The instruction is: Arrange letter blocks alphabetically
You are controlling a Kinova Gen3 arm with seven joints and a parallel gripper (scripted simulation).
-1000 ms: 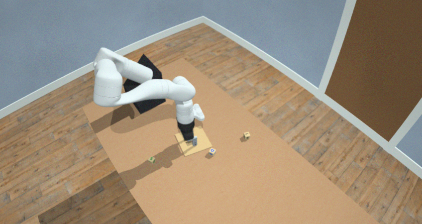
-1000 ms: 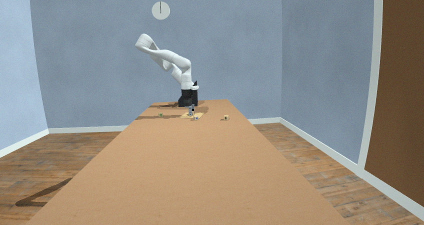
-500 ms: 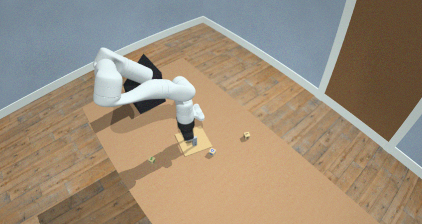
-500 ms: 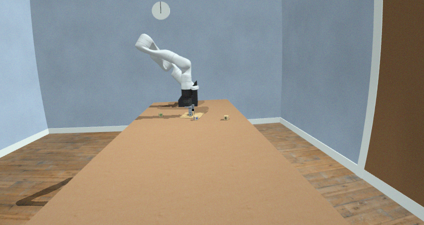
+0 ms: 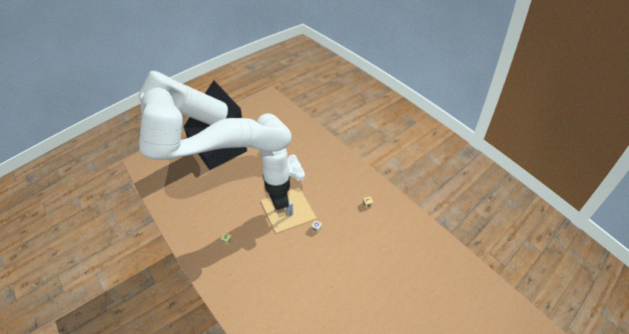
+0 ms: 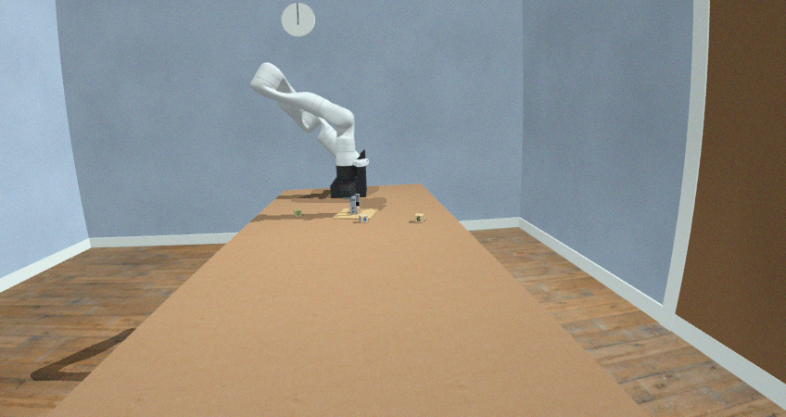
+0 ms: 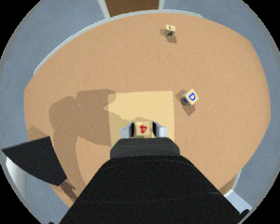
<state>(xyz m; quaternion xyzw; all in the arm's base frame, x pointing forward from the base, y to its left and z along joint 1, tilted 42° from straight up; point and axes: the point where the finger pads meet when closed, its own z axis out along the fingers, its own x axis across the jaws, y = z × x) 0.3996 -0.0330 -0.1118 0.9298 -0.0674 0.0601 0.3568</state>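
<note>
My hand is 2 cm above the tan mat.
</note>
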